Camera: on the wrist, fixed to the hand. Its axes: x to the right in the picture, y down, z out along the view.
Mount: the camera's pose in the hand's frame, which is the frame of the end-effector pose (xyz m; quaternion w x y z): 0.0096 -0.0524 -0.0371 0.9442 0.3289 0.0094 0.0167
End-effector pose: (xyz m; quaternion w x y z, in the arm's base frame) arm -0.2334 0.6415 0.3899 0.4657 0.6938 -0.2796 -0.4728
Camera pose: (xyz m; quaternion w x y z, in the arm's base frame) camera -0.1983 0.6692 0.3428 0.2220 0.8080 -0.4267 -0.3402
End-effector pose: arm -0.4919 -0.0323 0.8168 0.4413 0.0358 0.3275 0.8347
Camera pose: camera -0.4733 -0.0234 0.7552 0.3879 0.1766 0.5873 0.6881
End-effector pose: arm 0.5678 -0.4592 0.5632 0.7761 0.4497 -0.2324 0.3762
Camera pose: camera 0.6160 -0.4396 0.5244 0.5807 0.6724 -0.0959 0.4488
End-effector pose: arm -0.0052 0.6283 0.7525 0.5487 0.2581 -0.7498 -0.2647
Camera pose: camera 0.0329 0.5795 0.7330 0.4447 0.4141 -0.7942 0.0083
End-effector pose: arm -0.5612 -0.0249 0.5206 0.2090 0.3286 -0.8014 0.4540
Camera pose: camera -0.5290 -0.0155 0.5762 0.0892 0.3613 -0.6109 0.6988
